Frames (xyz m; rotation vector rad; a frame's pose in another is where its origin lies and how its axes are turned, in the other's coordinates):
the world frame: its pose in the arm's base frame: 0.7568 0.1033 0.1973 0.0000 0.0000 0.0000
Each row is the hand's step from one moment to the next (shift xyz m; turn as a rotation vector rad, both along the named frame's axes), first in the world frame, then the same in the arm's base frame.
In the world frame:
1: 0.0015 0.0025 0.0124 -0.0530 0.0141 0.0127
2: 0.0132 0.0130 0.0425 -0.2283 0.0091 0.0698
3: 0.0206 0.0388 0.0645 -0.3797 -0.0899 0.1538
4: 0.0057 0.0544 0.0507 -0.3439 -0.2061 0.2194
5: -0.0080 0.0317 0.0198 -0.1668 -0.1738 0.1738
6: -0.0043 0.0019 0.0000 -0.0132 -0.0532 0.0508
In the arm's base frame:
1: 0.0015 0.0025 0.0124 -0.0530 0.0141 0.0127
2: 0.0132 0.0130 0.0425 -0.2283 0.0091 0.0698
3: 0.0206 0.0388 0.0645 -0.3797 -0.0899 0.1538
4: 0.0057 0.0544 0.0507 -0.3439 -0.2061 0.2194
5: -0.0080 0.0317 0.0198 -0.1668 -0.1738 0.1738
6: -0.0043 0.0019 0.0000 -0.0132 -0.0532 0.0508

